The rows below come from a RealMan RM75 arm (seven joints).
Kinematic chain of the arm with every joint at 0, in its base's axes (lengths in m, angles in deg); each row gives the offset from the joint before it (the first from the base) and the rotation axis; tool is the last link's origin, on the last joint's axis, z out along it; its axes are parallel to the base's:
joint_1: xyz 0 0 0.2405 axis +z
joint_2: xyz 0 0 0 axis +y
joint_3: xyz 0 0 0.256 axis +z
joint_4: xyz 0 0 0 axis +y
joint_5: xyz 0 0 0.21 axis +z
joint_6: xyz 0 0 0 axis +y
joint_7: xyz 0 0 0.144 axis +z
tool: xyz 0 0 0
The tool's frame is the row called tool.
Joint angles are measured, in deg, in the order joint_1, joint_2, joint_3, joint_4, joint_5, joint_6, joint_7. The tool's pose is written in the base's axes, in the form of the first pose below.
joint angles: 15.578, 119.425, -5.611, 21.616, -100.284, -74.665, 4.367
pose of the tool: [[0.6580, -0.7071, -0.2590, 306.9], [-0.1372, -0.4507, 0.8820, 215.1], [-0.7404, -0.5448, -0.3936, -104.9], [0, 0, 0, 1]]
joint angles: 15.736, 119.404, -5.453, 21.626, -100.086, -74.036, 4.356
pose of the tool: [[0.6601, -0.7083, -0.2504, 307.9], [-0.1444, -0.4467, 0.8830, 216.4], [-0.7372, -0.5467, -0.3971, -105.3], [0, 0, 0, 1]]
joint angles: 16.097, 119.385, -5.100, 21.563, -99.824, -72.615, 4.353
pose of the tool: [[0.6655, -0.7092, -0.2328, 310.0], [-0.1601, -0.4403, 0.8835, 219.2], [-0.7290, -0.5507, -0.4066, -106.5], [0, 0, 0, 1]]
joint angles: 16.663, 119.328, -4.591, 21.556, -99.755, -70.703, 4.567
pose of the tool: [[0.6701, -0.7109, -0.2133, 311.9], [-0.1819, -0.4359, 0.8814, 223.0], [-0.7196, -0.5518, -0.4214, -108.3], [0, 0, 0, 1]]
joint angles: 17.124, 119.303, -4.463, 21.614, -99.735, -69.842, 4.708
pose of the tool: [[0.6719, -0.7106, -0.2087, 311.7], [-0.1904, -0.4381, 0.8786, 225.5], [-0.7157, -0.5506, -0.4296, -109.5], [0, 0, 0, 1]]
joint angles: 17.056, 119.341, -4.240, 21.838, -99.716, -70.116, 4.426
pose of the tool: [[0.6699, -0.7118, -0.2113, 310.6], [-0.1850, -0.4357, 0.8809, 225.4], [-0.7190, -0.5510, -0.4236, -109.4], [0, 0, 0, 1]]
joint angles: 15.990, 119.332, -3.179, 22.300, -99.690, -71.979, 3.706
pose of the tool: [[0.6582, -0.7217, -0.2141, 310.3], [-0.1602, -0.4121, 0.8969, 222.3], [-0.7356, -0.5561, -0.3869, -105.2], [0, 0, 0, 1]]
